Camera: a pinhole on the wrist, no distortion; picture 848 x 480 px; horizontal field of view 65.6 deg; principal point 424.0 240.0 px. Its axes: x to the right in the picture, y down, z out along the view. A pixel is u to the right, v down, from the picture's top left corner.
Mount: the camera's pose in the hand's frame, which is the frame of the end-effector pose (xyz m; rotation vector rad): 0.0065 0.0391 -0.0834 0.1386 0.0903 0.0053
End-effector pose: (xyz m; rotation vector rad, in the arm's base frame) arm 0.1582 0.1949 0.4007 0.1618 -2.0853 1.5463
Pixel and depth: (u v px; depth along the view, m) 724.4 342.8 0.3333
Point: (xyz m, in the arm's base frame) -0.1025 0.0315 0.4035
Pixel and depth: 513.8 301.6 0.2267
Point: 0.0491 0.0883 0.3753
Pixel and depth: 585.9 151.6 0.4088
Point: -0.0400 -0.0763 0.4689
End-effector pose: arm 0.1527 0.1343 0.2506 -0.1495 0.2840 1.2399
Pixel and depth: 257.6 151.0 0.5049
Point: 0.2796 0.1444 0.6664
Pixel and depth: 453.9 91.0 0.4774
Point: 0.3489 0.2543 0.5782
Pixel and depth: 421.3 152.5 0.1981
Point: 0.1875 0.1799 0.3467
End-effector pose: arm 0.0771 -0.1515 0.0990 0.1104 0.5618 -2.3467
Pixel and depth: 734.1 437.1 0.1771
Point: 0.0507 -0.3010 0.1318
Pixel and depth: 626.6 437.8 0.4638
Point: 0.0407 -0.5079 0.3560
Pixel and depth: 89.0 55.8 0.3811
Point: 0.1327 -0.1023 0.4447
